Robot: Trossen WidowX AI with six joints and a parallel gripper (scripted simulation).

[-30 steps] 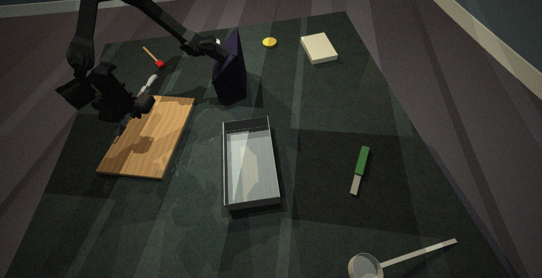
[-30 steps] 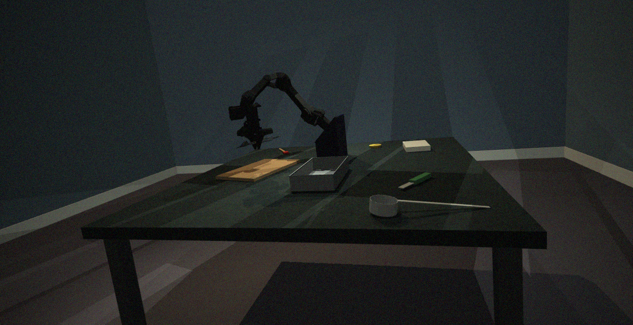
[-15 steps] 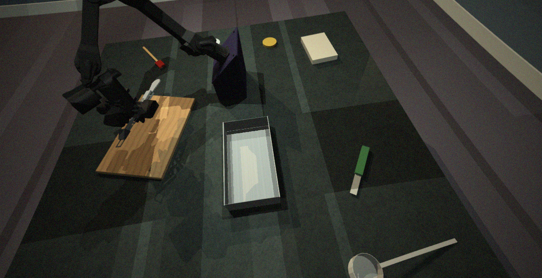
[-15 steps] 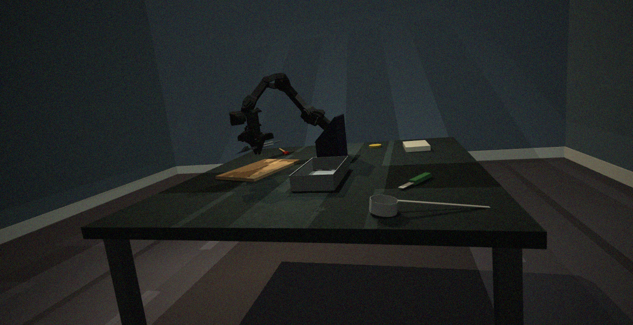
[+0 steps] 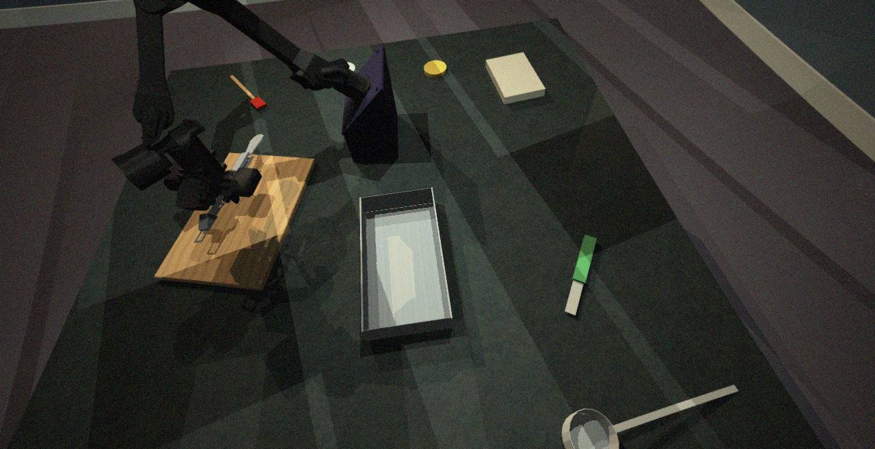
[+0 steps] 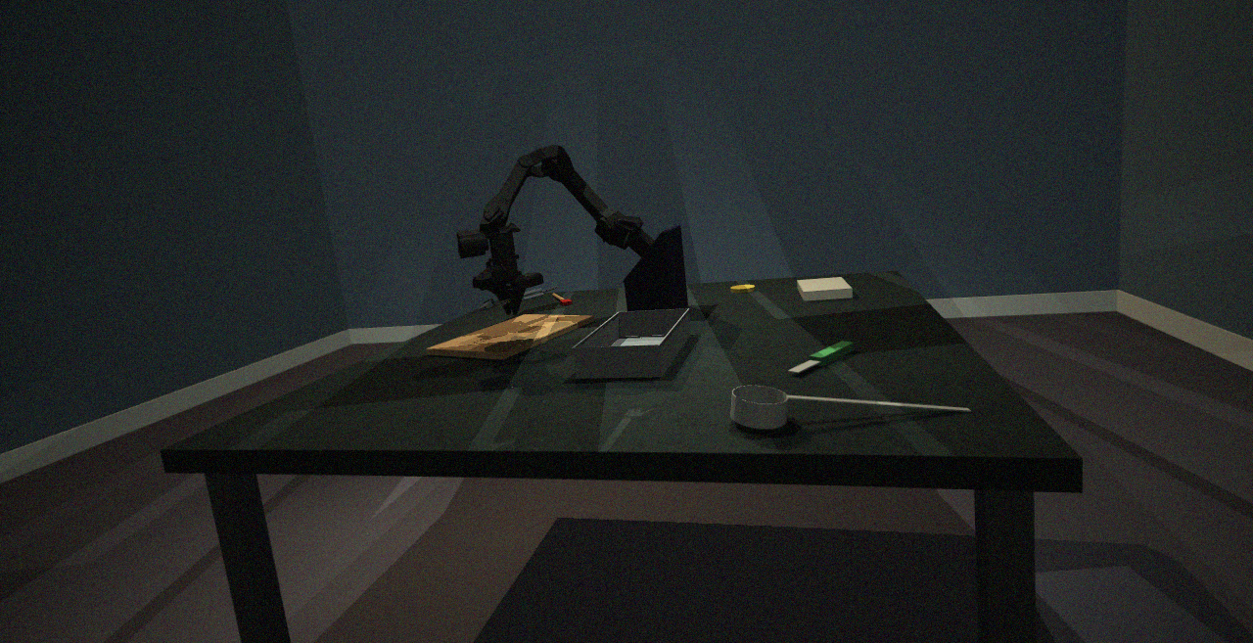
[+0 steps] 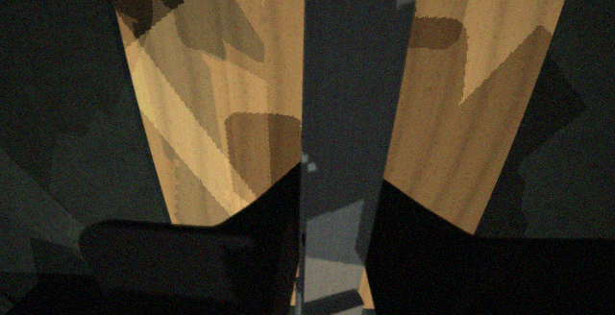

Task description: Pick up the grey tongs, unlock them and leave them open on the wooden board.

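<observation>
My gripper tip is now 50 mm above the wooden board. Also, from my gripper tip: yellow disc 400 mm behind, 570 mm to the left, 50 mm below; green-handled tool 370 mm ahead, 680 mm to the left, 50 mm below; roasting tin 230 mm ahead, 350 mm to the left, 30 mm below.
</observation>
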